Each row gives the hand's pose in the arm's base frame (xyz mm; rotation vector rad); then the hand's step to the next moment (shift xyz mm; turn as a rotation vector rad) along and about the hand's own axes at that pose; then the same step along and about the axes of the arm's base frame.
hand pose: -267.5 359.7 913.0 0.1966 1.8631 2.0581
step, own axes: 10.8 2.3 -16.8 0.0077 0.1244 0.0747
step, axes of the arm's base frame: -16.0 -12.1 -1.2 -0.0029 0.0639 0.1305
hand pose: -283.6 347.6 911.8 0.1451 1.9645 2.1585
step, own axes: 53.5 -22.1 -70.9 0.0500 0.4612 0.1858
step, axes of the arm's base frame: -65.4 -54.8 -33.1 -0.0516 0.1534 0.4728
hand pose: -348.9 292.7 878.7 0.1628 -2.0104 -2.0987
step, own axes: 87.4 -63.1 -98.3 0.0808 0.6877 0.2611
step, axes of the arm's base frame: -66.8 -114.4 -61.1 -0.0792 0.2117 0.7047
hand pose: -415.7 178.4 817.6 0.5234 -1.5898 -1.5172
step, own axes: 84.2 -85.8 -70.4 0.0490 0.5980 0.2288
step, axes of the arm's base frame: -11.5 -122.9 -64.5 -0.0586 0.2018 0.6068
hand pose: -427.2 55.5 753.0 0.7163 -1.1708 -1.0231
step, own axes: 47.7 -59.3 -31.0 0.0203 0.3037 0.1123
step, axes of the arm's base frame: 16.9 -68.7 -41.8 -0.0263 0.1065 0.3053
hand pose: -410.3 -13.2 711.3 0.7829 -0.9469 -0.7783
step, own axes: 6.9 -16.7 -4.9 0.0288 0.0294 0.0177
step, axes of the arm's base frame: 3.3 -12.9 -13.2 0.0013 -0.0138 0.0426
